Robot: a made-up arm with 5 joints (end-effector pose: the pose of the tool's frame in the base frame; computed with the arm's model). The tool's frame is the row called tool. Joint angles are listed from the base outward.
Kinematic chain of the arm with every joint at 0, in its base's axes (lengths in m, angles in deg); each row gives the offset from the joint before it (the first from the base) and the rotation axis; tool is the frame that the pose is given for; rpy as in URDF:
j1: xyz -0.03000 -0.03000 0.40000 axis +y
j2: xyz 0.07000 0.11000 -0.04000 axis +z
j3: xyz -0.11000 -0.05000 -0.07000 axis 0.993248 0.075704 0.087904
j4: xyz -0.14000 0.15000 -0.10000 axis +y
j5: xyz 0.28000 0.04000 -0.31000 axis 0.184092 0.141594 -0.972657
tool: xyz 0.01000 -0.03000 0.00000 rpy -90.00 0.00 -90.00
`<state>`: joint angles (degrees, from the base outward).
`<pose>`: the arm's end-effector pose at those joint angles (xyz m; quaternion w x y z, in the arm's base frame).
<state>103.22 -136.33 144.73 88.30 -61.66</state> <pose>0.1382 0.5275 -0.1271 0.7109 -0.3587 0.5731 -0.1936</pose>
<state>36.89 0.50 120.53 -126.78 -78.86</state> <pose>-0.1343 -0.3617 0.3390 0.2543 -0.1145 0.4174 -0.8648</pose>
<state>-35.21 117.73 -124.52 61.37 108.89</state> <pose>0.6181 -0.0133 0.7806 0.5618 0.5387 0.1504 -0.6095</pose>
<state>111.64 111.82 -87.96 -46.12 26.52</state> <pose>-0.2982 0.3157 0.3407 0.8626 -0.2146 0.4578 -0.0151</pose>
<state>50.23 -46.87 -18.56 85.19 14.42</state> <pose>-0.6523 0.4495 0.2742 0.6062 0.3444 -0.7168 -0.0090</pose>
